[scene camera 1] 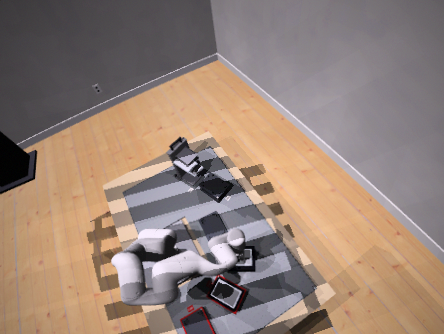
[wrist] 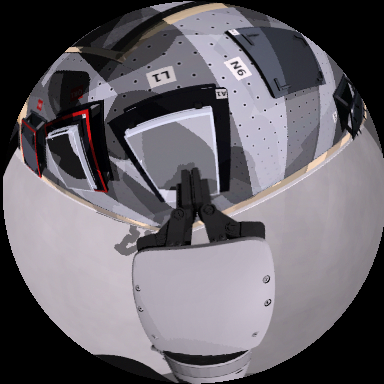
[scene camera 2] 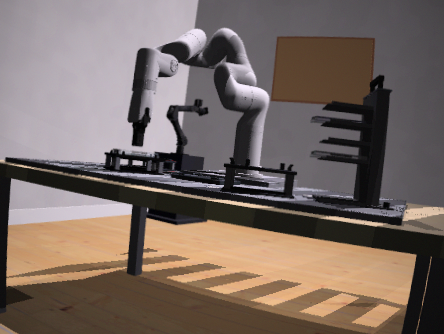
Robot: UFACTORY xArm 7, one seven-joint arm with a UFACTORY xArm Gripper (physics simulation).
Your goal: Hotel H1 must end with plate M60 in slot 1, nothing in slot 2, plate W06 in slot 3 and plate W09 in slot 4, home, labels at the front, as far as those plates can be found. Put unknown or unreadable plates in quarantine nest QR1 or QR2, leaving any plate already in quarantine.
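Places are measured from the arm's base along level axes (x left, y up, z ahead), in metres.
Pixels of known places: gripper, between the fingertips: (wrist: 191, 177) (scene camera 2: 137, 146); arm's base, origin of its link: (scene camera 2: 244, 175).
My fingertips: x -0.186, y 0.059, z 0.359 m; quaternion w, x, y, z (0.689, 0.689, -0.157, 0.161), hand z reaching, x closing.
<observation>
For each thing: its middle in the pictures, then the offset to it from my fingertips. "spot": a spot on its surface instead.
- red-edged nest QR1, middle of its body: (wrist: 75, 152) (scene camera 2: 135, 162) (scene camera 1: 226, 293) dx -0.137, dy -0.056, dz -0.140 m
- second red-edged nest, middle of its body: (scene camera 2: 151, 162) (scene camera 1: 199, 329) dx -0.227, dy -0.056, dz -0.327 m
- Hotel H1, middle of its body: (scene camera 2: 356, 139) (scene camera 1: 185, 159) dx +0.650, dy +0.074, dz -0.049 m
- dark flat pad, a spot on its surface: (wrist: 292, 62) (scene camera 1: 215, 227) spot: dx +0.214, dy -0.067, dz -0.051 m
- raised black nest, middle of its body: (scene camera 2: 259, 176) (scene camera 1: 214, 186) dx +0.452, dy -0.041, dz +0.049 m
My gripper (scene camera 2: 138, 142) (wrist: 191, 177) is shut and empty, pointing down above a light-topped plate (wrist: 167, 145) (scene camera 1: 246, 257) in the black nest (wrist: 223, 145) beside label L1. A gap shows below the fingertips in scene camera 2. Another light-topped plate (wrist: 70, 155) (scene camera 1: 226, 292) sits in the red-edged nest QR1 (wrist: 93, 152). A second red-edged nest (wrist: 31, 146) (scene camera 1: 198, 322) shows no plate. Hotel H1 (scene camera 2: 379, 145) stands at the table's far end; light plates show on its second shelf from the top (scene camera 2: 340, 121) and its lowest shelf (scene camera 2: 340, 157). No plate names are readable.
A dark flat pad (wrist: 292, 62) (scene camera 1: 213, 224) lies beside label N6. A raised black nest (scene camera 2: 260, 169) (scene camera 1: 216, 187) stands between the pad and the hotel. A small dark jointed arm (scene camera 2: 179, 131) stands on a black base (scene camera 2: 190, 162) behind the table.
</observation>
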